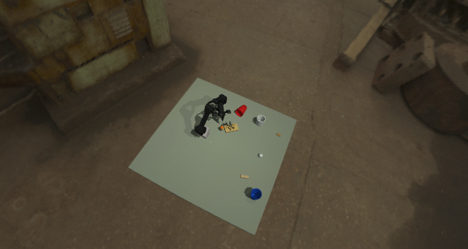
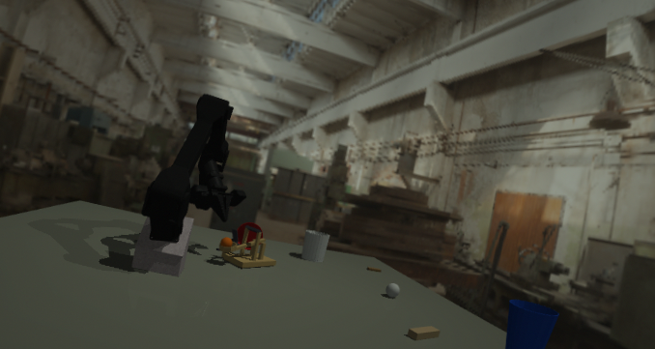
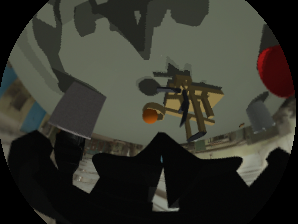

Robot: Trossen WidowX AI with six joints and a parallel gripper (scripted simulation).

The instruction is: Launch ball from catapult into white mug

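Now: gripper tip 10 mm short of the orange ball, 40 mm to the left of it and 50 mm above it. The rest, counted from my gripper tip: white mug 350 mm ahead, 210 mm to the left, 80 mm below; white ball 490 mm ahead, 150 mm to the right, 90 mm below; catapult 60 mm ahead, 60 mm below.
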